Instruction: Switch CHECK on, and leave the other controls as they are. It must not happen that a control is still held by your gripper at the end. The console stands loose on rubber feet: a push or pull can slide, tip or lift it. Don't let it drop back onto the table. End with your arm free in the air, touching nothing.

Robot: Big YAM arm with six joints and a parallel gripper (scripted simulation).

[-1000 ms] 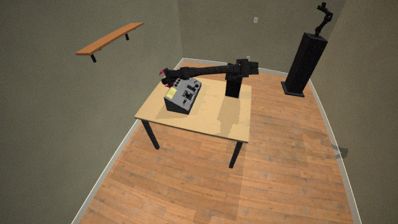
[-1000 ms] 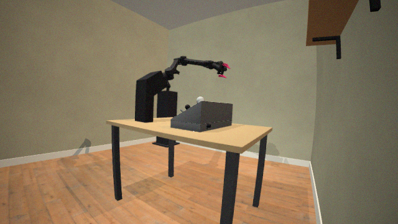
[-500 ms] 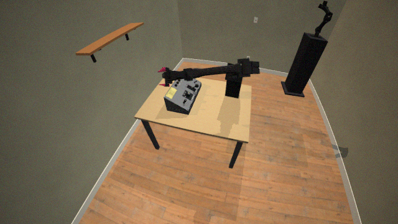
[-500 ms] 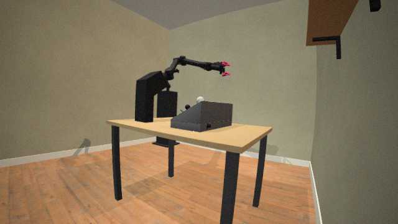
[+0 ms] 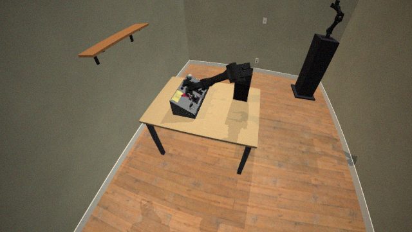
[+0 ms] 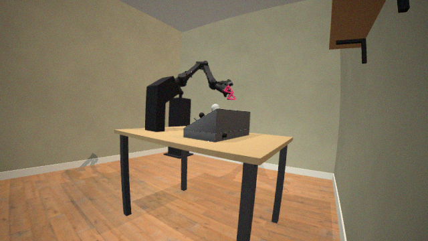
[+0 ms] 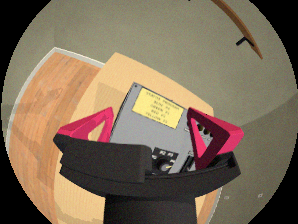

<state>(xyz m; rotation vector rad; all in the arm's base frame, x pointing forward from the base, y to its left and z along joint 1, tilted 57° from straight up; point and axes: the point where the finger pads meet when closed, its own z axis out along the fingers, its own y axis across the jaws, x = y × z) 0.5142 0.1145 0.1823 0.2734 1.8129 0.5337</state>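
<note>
Now: hand 200 mm above the rotary selector, 170 mm to the left of it and 50 mm past it. Also, from my hand: lever (280 mm to the right, 190 mm below, 90 mm behind); then grey console (220 mm to the right, 220 mm below, 30 mm behind).
</note>
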